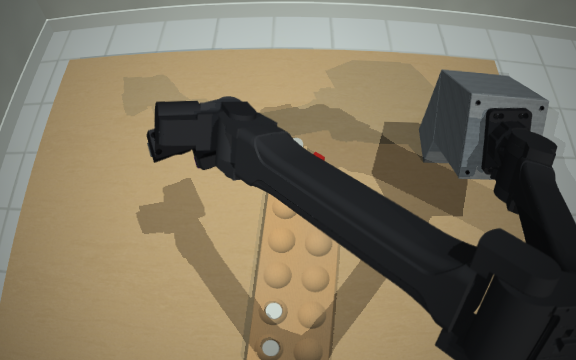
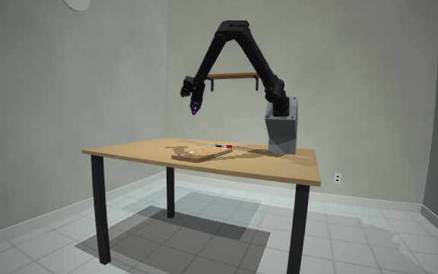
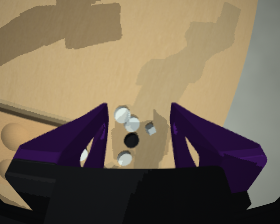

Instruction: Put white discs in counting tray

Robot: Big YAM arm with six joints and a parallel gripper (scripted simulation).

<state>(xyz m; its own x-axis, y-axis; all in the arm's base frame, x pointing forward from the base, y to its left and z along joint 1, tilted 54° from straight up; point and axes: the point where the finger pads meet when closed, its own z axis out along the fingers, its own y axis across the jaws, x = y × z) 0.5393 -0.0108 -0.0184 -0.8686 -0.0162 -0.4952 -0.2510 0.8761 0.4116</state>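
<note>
The black disc lies 23 cm below my hand, 14 cm to the right of it and 12 cm behind it. Also, from my hand: blue disc (23 cm below, 20 cm behind, 3 cm to the right); red cube (22 cm below, 21 cm behind, 9 cm to the right); small white cube (22 cm below, 18 cm to the right, 9 cm behind).
</note>
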